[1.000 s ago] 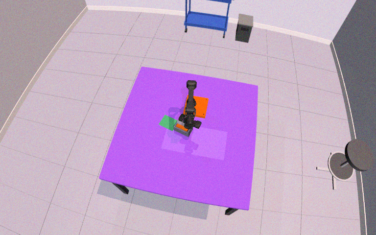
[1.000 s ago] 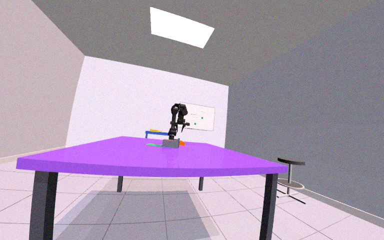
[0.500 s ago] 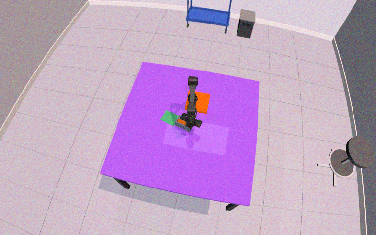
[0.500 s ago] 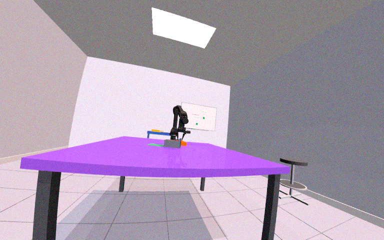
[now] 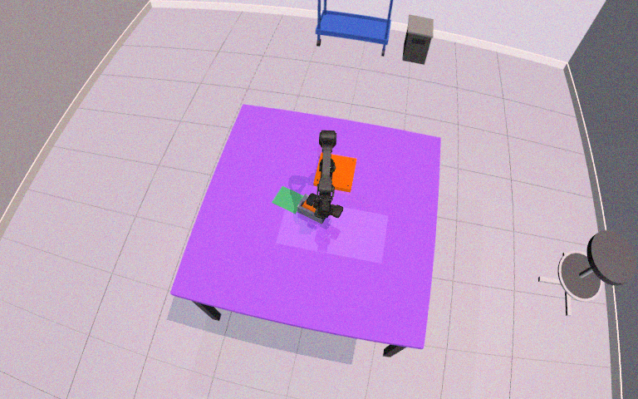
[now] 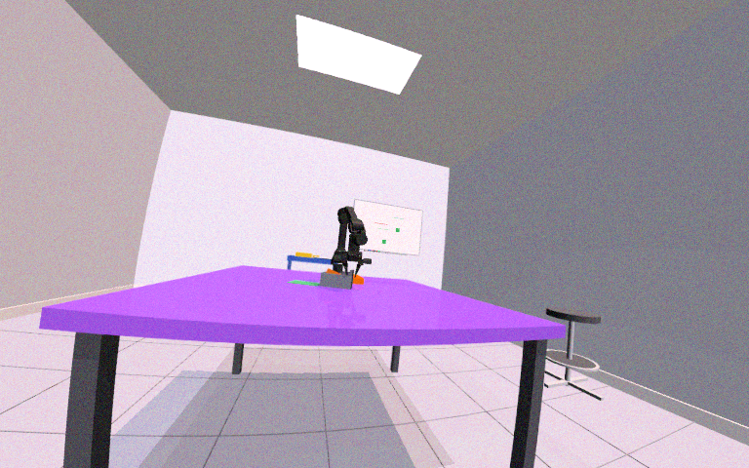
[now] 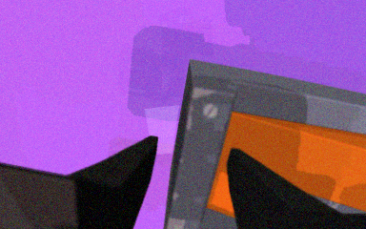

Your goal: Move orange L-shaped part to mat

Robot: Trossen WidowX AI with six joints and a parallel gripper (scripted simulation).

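The orange L-shaped part is 4 cm to the right of my gripper tip, 3 cm behind it and 1 cm below it. From my gripper tip the other things lie so: green mat: 20 cm to the right, 9 cm behind, 7 cm below.
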